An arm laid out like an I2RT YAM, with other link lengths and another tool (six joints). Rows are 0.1 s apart.
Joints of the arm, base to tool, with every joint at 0 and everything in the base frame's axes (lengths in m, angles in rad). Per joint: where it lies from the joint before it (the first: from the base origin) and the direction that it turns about. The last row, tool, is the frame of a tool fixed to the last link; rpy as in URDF.
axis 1: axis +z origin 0 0 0.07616
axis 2: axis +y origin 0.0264 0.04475 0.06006
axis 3: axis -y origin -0.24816 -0.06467 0
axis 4: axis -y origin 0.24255 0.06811 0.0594
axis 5: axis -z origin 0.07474 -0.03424 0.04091
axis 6: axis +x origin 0.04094 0 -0.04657
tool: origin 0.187 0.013 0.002 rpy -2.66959 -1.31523 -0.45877
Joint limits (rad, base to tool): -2.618..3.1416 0..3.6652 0..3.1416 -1.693..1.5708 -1.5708..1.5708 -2.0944..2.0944
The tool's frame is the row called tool.
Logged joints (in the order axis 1, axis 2, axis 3, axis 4, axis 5, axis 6), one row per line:
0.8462, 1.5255, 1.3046, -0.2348, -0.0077, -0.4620
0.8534, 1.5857, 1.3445, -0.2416, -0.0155, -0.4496
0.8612, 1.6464, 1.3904, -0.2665, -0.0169, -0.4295
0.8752, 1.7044, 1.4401, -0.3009, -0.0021, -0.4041
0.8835, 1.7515, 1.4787, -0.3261, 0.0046, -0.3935
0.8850, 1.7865, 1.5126, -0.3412, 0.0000, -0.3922
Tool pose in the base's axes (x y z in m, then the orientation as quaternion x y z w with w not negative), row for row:
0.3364, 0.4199, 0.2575, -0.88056, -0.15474, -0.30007, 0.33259
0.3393, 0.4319, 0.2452, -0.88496, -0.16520, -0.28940, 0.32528
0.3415, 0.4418, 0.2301, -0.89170, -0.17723, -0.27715, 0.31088
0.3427, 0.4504, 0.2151, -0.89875, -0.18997, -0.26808, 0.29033
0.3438, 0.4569, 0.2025, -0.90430, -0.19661, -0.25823, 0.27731
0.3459, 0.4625, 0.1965, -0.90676, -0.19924, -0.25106, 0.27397
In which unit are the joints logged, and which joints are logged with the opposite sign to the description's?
The joints are logged in radians. Opposite sign: axis 6.
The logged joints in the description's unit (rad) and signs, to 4 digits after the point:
0.8462, 1.5255, 1.3046, -0.2348, -0.0077, 0.4620
0.8534, 1.5857, 1.3445, -0.2416, -0.0155, 0.4496
0.8612, 1.6464, 1.3904, -0.2665, -0.0169, 0.4295
0.8752, 1.7044, 1.4401, -0.3009, -0.0021, 0.4041
0.8835, 1.7515, 1.4787, -0.3261, 0.0046, 0.3935
0.8850, 1.7865, 1.5126, -0.3412, 0.0000, 0.3922

